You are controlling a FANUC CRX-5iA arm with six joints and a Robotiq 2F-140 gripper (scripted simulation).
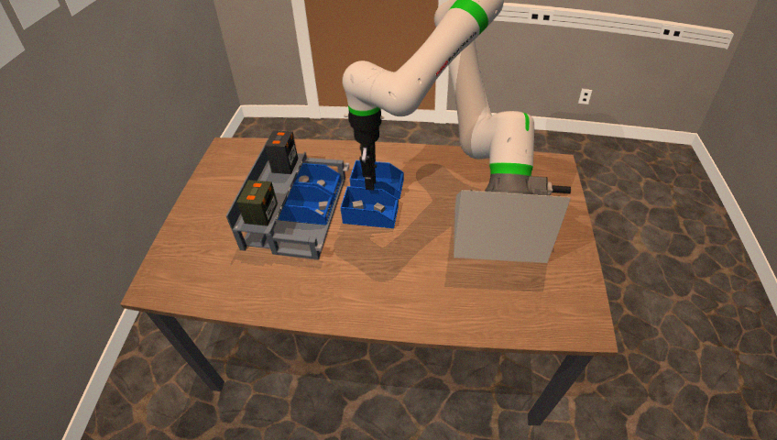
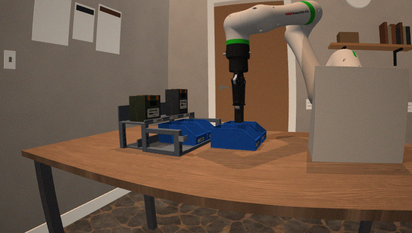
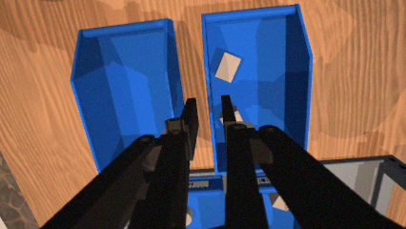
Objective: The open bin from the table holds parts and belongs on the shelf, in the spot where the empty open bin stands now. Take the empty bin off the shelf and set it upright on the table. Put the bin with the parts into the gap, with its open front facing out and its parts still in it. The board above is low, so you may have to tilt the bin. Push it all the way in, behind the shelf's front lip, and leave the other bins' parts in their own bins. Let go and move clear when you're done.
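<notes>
My gripper is now 11 cm above the tan part, 3 cm past it and 2 cm to the right of it. Also, from my hand: black box 31 cm ahead, 6 cm to the right, 4 cm above; grey shelf 25 cm ahead, 6 cm to the left, 5 cm below.
</notes>
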